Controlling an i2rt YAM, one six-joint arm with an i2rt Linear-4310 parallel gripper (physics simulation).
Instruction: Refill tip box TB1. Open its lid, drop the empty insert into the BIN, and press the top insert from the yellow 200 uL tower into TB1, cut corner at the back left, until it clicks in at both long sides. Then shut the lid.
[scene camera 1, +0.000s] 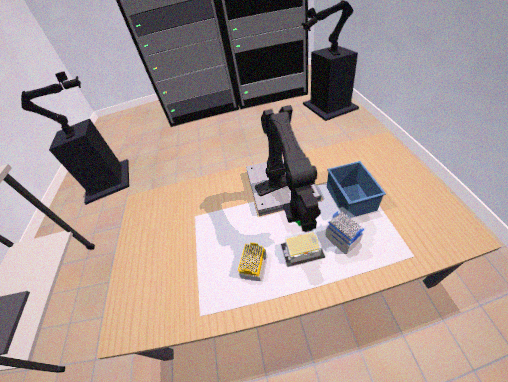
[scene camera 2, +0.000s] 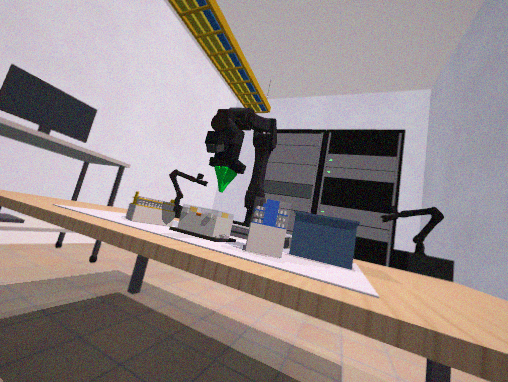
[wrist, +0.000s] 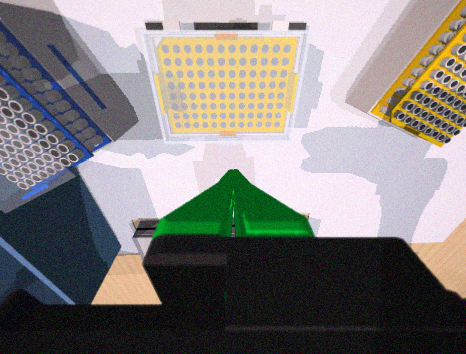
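Observation:
Tip box TB1 stands on a dark holder mid-mat. Its clear lid lies over the box and looks shut. A yellow insert with empty-looking holes shows through it. My gripper is shut, with its green fingertips together and nothing between them. It hangs above the mat on the arm-base side of TB1, apart from the box. The yellow tower holds tip-filled inserts. The blue BIN stands open at the back right in scene camera 1.
A blue tip tower stands between TB1 and the BIN. The white mat lies under the boxes on the wooden table. The arm's grey base plate is behind the mat.

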